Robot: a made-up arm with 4 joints.
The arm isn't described. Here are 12 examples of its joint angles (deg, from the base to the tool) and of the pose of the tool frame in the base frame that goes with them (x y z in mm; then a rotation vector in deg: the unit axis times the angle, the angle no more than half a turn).
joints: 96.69 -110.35 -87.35 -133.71
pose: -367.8 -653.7 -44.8 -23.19 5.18 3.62
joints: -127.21 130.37 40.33 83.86
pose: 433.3 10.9 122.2 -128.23 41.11 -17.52
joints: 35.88 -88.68 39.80 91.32
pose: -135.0 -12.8 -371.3 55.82 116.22 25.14
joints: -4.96 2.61 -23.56 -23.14
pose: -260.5 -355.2 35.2 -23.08 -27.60 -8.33
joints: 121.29 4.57 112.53 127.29
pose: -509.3 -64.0 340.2 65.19 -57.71 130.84
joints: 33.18 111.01 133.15 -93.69
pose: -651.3 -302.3 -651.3 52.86 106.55 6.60
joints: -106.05 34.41 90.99 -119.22
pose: 425.2 -283.5 539.5 -84.35 -12.75 -10.82
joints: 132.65 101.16 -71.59 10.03
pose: -10.6 423.6 413.2 -93.17 44.37 17.64
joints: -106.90 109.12 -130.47 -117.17
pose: 670.0 473.4 439.8 -23.08 -63.60 130.09
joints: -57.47 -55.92 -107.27 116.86
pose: 288.5 -302.0 -312.1 -34.29 16.20 -163.40
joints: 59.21 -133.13 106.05 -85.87
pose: -741.9 332.5 -99.0 48.04 45.33 -140.92
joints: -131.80 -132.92 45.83 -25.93
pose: 134.6 377.5 126.1 -164.40 -46.23 -7.31
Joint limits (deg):
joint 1: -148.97..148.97
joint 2: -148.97..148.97
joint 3: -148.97..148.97
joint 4: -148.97..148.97
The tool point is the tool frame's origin. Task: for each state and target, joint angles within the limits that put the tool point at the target. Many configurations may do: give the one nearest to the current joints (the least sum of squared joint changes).
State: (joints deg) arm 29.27 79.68 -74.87 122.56
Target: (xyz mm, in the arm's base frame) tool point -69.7 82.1 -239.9
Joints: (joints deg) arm 12.14 90.46 -38.51 130.08
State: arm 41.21 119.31 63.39 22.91
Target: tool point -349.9 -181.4 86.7
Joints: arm 18.34 91.78 19.94 -12.41
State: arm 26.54 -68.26 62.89 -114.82
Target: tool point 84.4 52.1 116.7
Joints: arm 3.92 -69.76 15.78 -94.16
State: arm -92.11 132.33 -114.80 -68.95
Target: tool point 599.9 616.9 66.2
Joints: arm -73.93 122.03 -107.87 -64.80
